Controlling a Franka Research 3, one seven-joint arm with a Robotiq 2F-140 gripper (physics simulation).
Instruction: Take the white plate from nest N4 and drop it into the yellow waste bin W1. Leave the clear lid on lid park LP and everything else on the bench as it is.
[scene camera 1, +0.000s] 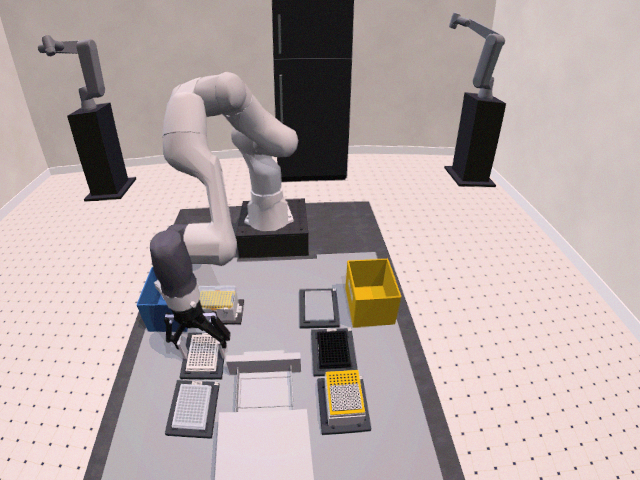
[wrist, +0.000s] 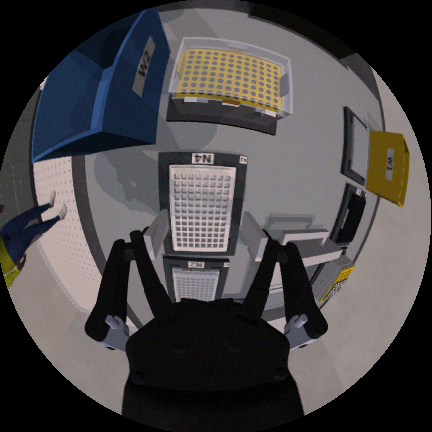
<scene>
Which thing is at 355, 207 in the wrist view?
A black plate.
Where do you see the gripper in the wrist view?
205, 219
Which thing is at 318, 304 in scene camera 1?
A flat lid.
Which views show the yellow-topped rack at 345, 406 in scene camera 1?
Scene camera 1 and the wrist view: all of them.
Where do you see a flat lid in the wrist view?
359, 135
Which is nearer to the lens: the black plate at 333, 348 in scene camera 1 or the yellow-topped rack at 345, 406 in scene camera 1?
The yellow-topped rack.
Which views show the black plate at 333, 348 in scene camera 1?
Scene camera 1 and the wrist view: all of them.
</scene>
